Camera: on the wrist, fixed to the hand. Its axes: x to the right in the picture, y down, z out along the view.
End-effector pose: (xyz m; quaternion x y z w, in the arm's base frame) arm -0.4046 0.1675 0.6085 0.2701 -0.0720 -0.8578 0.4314
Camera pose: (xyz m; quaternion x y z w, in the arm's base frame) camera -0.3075 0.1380 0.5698 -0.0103 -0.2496 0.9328 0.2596
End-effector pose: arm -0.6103 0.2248 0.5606 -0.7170 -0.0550 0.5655 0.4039
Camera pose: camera -0.5718 0.1303 0.5232 -0.4407 -0.7132 0.1997 0.5072
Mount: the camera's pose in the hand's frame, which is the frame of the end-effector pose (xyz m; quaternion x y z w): -0.0083 0.0725 -0.0805 -0.2067 -0.1541 -0.6933 0.6730
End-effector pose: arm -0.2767 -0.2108 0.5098 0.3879 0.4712 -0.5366 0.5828
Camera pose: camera -0.2154 -0.1226 0.4934 -0.2688 0.6071 -0.7275 0.1730
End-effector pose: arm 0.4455 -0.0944 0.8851 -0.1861 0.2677 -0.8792 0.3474
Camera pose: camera 0.4470 -0.1056 0.7770 0.5181 -0.1793 0.7485 0.3730
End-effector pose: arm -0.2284 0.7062 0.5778 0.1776 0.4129 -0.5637 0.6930
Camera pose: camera -0.1913 0.7906 0.5203 -0.3968 0.4107 -0.8018 0.1759
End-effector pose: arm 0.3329 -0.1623 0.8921 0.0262 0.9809 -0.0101 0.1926
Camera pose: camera 0.3142 -0.0879 0.9690 -0.7038 0.6507 0.0584 0.2792
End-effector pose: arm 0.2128 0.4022 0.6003 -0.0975 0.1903 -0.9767 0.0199
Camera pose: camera 0.2051 0.3652 0.4984 0.3522 -0.2593 0.6167 0.6545
